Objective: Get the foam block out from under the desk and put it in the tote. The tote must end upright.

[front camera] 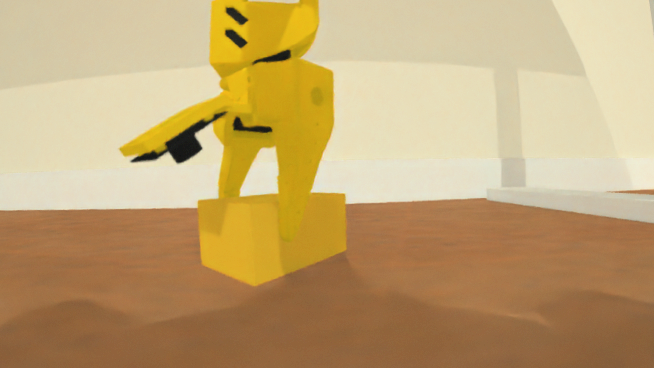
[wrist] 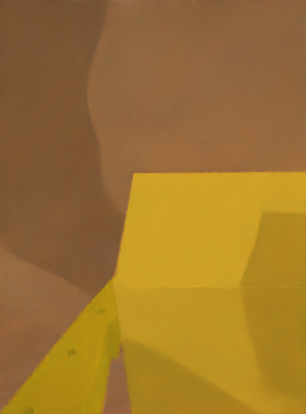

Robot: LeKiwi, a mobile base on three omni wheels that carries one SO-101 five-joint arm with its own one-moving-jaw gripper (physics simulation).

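Places are measured from the arm's base along level axes (x right, y ahead, z up), in centimetres.
Pixels of known places: hand at its tool point: [front camera: 285, 232] [wrist: 133, 289].
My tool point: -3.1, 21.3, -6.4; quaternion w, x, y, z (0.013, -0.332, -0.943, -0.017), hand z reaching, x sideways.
Behind a point stands the place of what it marks, as x, y, z.
The yellow foam block [front camera: 227, 240] @[-6.5, 20.7, -6.7] [wrist: 190, 230] @[-5.7, 20.1, -5.9] lies on the brown floor, its long side slanting away to the right in the front view. My gripper [front camera: 258, 215] @[-3.1, 21.3, -6.4] reaches down over it and is shut on it: one jaw lies against the near long face, the other goes down behind the far side, its tip hidden. In the wrist view one notched jaw [wrist: 82, 355] @[-3.0, 20.1, -4.2] presses on the block's left side; the other jaw is out of the picture, and the block runs past the right edge. The tote does not show in either view.
A pale wall [front camera: 415, 115] @[18.4, 64.5, 9.6] with a white baseboard [front camera: 415, 180] @[17.5, 63.1, -4.6] stands behind the block. A low, pale grey-white strip or edge [front camera: 565, 201] @[33.5, 40.2, -7.6] lies on the floor at the right. Shadows fall across the floor [front camera: 425, 250] @[6.8, 25.4, -8.9] in front.
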